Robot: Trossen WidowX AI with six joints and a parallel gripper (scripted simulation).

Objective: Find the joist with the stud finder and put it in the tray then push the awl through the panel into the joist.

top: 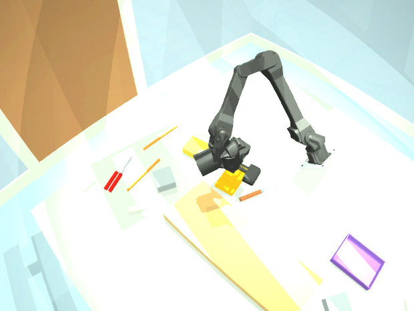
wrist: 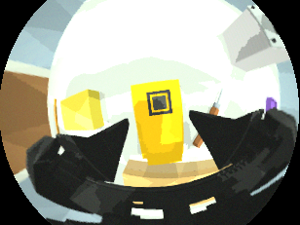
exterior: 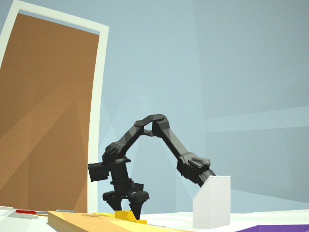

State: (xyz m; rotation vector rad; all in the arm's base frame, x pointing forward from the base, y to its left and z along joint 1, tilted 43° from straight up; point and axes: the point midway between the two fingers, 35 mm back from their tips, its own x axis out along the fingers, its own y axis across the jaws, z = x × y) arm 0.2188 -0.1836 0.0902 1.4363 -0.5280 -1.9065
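Now: gripper tip 20 mm below the yellow stud finder. The rest, counted from my gripper tip: purple tray: 80 mm behind, 530 mm to the left, 10 mm below; awl: 20 mm behind, 110 mm to the left, 20 mm below; yellow block: 20 mm ahead, 160 mm to the right, 10 mm below.
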